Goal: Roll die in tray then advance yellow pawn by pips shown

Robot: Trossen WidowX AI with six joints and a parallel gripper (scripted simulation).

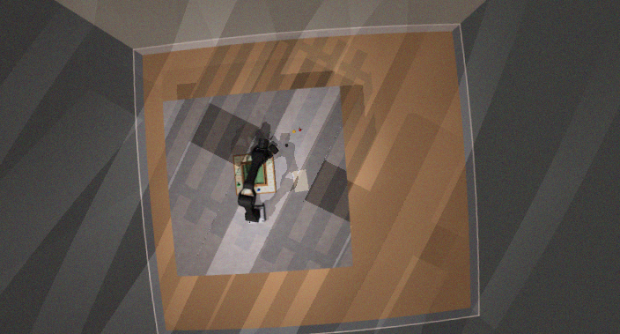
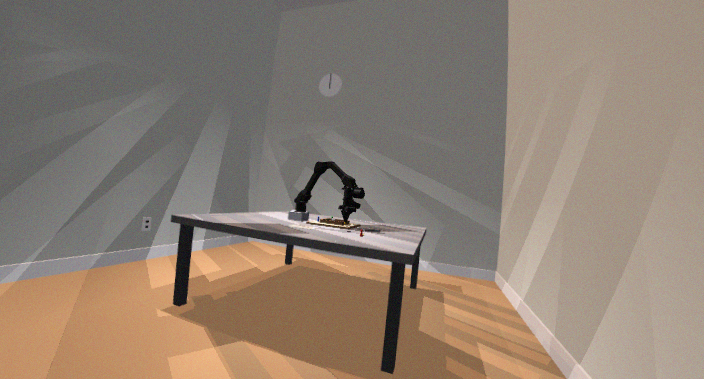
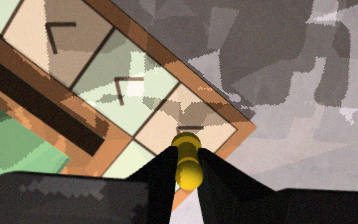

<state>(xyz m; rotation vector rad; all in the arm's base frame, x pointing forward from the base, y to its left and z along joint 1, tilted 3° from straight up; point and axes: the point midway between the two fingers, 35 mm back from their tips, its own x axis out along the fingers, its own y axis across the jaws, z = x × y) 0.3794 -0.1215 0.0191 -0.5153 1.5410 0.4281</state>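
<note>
My gripper tip is now 1 cm below the yellow pawn. Round my gripper tip: grey flat slab 15 cm ahead, 5 cm to the left, 3 cm below; then small black piece 7 cm ahead, 13 cm to the right, 4 cm below; then green tray 11 cm behind, 12 cm to the left, 3 cm below.
</note>
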